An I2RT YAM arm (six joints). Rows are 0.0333 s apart.
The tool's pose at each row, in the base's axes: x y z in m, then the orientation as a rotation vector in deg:
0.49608 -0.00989 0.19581 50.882 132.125 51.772
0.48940 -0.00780 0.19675 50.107 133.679 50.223
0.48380 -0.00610 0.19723 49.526 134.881 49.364
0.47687 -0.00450 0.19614 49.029 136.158 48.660
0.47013 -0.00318 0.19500 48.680 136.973 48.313
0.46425 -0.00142 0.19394 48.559 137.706 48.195
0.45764 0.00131 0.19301 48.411 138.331 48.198
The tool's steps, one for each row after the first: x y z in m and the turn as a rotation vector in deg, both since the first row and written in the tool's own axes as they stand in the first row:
0.00571 -0.00071 -0.00409 1.360 0.524 -0.978
0.01053 -0.00156 -0.00734 2.238 1.104 -1.616
0.01648 -0.00413 -0.01046 3.092 1.828 -2.141
0.02212 -0.00681 -0.01354 3.573 2.342 -2.466
0.02749 -0.00886 -0.01594 3.954 2.892 -2.564
0.03401 -0.01055 -0.01851 4.211 3.411 -2.650

